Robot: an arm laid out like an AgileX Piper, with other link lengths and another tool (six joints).
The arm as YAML. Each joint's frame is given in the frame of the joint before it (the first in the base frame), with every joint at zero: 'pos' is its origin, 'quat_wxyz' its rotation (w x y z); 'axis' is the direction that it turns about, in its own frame. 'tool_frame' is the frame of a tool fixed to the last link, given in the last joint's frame.
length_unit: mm
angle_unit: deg
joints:
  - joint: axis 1
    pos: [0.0, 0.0, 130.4]
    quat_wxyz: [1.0, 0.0, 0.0, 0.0]
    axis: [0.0, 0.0, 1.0]
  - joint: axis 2
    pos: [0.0, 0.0, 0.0]
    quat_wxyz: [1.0, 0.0, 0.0, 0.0]
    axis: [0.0, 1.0, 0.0]
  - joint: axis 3
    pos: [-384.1, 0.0, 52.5]
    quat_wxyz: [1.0, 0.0, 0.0, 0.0]
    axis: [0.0, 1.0, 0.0]
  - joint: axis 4
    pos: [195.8, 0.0, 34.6]
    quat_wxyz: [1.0, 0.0, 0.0, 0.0]
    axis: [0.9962, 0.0, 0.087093]
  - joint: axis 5
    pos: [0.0, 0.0, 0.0]
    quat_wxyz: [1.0, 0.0, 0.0, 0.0]
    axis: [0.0, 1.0, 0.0]
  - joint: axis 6
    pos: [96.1, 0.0, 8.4]
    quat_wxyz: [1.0, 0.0, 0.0, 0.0]
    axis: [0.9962, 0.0, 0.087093]
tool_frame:
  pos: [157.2, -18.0, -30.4]
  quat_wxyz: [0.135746, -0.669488, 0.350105, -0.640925]
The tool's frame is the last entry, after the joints.
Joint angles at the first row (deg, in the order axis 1, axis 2, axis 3, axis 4, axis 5, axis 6):
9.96, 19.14, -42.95, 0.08, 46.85, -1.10
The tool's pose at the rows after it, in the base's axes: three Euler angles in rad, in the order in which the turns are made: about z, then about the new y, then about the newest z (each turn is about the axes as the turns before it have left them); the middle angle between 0 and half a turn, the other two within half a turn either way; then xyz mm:
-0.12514, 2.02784, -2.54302, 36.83, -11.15, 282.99
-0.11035, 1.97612, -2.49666, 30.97, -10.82, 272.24
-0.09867, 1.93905, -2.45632, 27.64, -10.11, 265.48
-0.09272, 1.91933, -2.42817, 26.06, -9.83, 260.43
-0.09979, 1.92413, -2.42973, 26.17, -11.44, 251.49
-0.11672, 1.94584, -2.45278, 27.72, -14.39, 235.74
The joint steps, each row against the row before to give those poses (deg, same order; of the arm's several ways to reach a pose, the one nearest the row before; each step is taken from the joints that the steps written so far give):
0.00, -5.65, 4.43, 0.08, -3.09, 1.22
0.00, -4.32, 3.35, 0.07, -2.57, 1.42
0.01, -2.99, 2.25, 0.05, -1.90, 1.44
-0.01, -1.80, 1.51, -0.13, -1.19, 1.28
0.01, -0.87, 1.58, -0.61, -0.43, 0.51
-0.02, -0.59, 2.56, -0.97, -0.43, 0.01

